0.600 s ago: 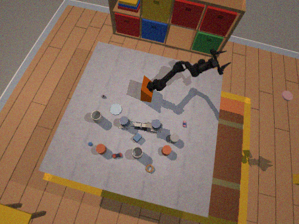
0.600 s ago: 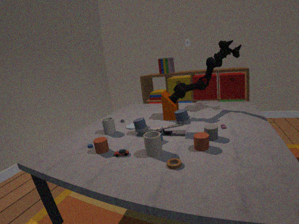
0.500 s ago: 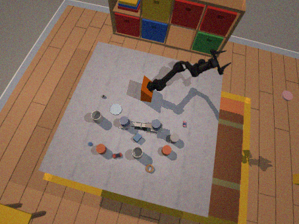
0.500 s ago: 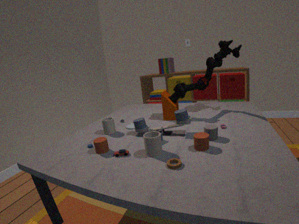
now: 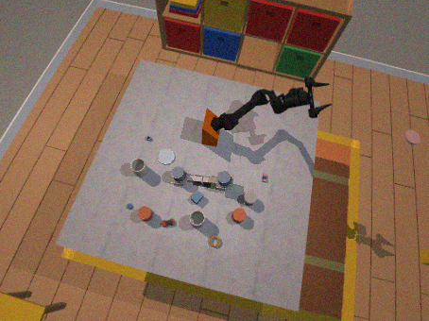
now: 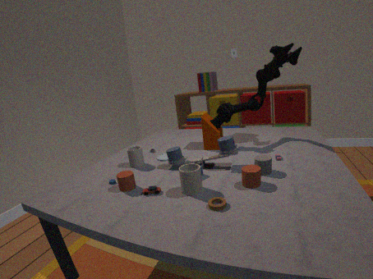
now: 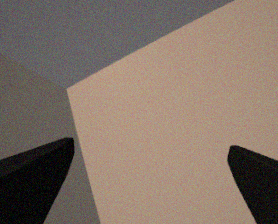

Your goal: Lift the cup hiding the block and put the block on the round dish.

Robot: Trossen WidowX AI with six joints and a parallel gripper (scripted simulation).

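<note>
Right now my gripper tip is 610 mm to the left of the grey-blue cup, 490 mm above it and 440 mm short of it. Round my gripper tip: grey piece: 590 mm to the right, 510 mm below, 430 mm ahead; then red toy car: 700 mm ahead, 550 mm to the right, 530 mm below; then pale round dish: 710 mm to the right, 540 mm below, 340 mm ahead.
</note>
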